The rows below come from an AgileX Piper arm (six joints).
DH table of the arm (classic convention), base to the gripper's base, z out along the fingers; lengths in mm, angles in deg. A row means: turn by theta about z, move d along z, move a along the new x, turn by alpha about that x. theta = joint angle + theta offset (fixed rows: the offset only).
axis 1: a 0; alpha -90; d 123; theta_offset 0
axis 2: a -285; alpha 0; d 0; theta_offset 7.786
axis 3: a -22; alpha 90; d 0; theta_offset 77.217
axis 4: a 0; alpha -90; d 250.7; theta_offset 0
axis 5: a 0; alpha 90; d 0; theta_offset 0
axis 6: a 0; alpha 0; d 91; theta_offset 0
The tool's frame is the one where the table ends.
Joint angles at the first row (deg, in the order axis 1, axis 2, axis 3, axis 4, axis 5, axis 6):
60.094, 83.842, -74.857, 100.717, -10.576, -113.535
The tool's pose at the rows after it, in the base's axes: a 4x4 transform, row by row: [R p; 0 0 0 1], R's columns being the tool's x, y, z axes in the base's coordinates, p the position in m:
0.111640, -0.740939, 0.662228, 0.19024; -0.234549, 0.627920, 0.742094, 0.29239; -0.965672, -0.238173, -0.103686, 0.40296; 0, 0, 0, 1
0.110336, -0.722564, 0.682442, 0.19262; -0.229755, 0.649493, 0.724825, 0.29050; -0.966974, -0.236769, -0.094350, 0.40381; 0, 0, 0, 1
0.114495, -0.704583, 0.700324, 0.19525; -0.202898, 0.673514, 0.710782, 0.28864; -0.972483, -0.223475, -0.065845, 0.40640; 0, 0, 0, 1
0.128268, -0.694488, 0.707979, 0.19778; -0.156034, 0.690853, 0.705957, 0.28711; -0.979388, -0.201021, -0.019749, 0.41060; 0, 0, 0, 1
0.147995, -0.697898, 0.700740, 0.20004; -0.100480, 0.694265, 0.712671, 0.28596; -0.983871, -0.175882, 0.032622, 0.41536; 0, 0, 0, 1
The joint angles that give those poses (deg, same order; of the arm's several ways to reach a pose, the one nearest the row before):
59.970, 83.843, -74.857, 100.025, -11.835, -112.861
59.832, 83.842, -74.857, 96.742, -13.140, -109.421
59.576, 83.842, -74.856, 89.619, -14.121, -101.598
59.106, 83.842, -74.857, 78.983, -14.457, -89.945
58.354, 83.844, -74.858, 65.741, -14.134, -75.637

